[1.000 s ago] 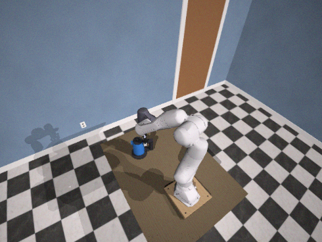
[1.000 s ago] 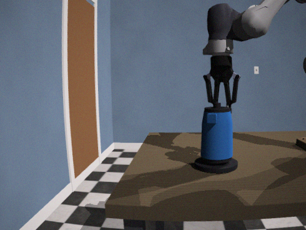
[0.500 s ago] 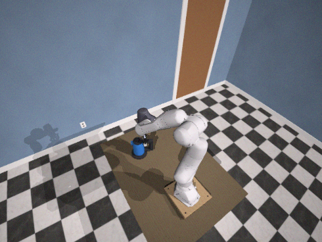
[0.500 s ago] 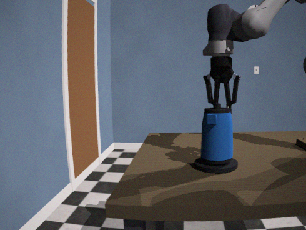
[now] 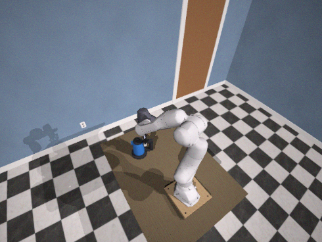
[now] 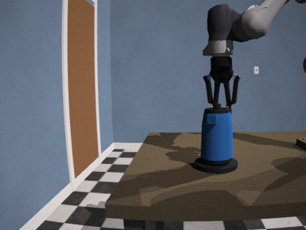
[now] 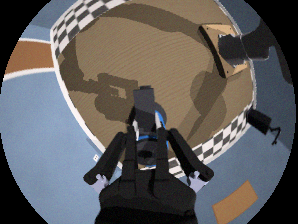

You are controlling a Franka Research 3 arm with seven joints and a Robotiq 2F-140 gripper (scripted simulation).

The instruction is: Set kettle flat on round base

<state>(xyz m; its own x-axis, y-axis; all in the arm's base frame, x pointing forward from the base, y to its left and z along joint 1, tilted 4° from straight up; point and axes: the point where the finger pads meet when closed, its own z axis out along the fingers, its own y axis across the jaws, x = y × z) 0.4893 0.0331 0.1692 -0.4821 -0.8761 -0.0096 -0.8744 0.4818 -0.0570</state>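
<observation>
Right now the blue kettle is 10 mm ahead of my hand, 20 mm to the left of it and 50 mm below it. The rest, counted from my hand: round black base: 30 mm ahead, 50 mm to the left, 160 mm below.
</observation>
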